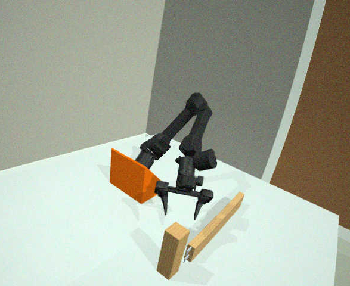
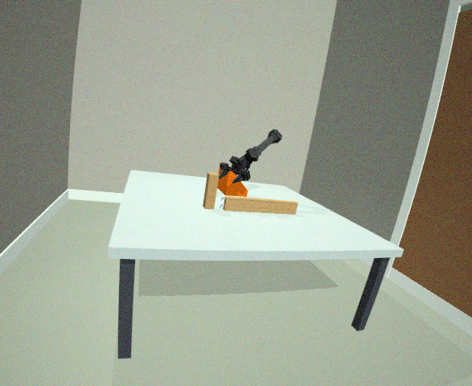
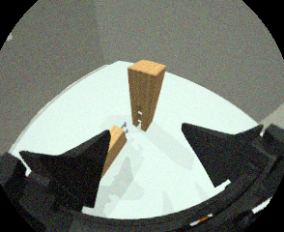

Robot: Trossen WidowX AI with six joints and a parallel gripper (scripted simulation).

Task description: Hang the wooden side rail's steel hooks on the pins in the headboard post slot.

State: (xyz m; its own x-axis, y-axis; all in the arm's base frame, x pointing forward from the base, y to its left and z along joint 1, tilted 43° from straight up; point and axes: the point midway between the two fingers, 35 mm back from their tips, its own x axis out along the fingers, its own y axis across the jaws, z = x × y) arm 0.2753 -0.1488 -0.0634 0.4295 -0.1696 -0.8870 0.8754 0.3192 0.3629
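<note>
Right now my gripper tip is 3 cm short of the wooden headboard post, 9 cm to the left of it and 6 cm above it.
</note>
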